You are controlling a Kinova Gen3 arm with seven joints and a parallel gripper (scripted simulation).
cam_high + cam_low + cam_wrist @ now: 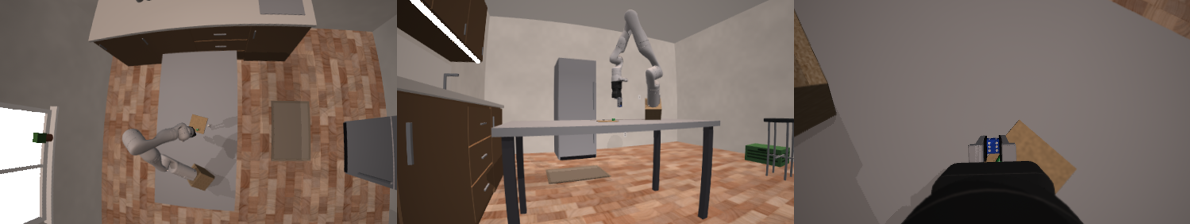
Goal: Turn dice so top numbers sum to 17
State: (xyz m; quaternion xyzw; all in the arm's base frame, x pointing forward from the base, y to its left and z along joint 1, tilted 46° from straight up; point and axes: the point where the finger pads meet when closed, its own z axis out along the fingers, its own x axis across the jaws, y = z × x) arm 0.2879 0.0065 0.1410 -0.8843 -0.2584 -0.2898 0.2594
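The tan mat lies 9 cm ahead of my hand, 2 cm to the right of it and 12 cm below it. Also, from my hand: white die 10 cm ahead, 11 cm to the right, 11 cm below; then blue die 1 cm below; then green die 4 cm ahead, 3 cm to the right, 11 cm below.
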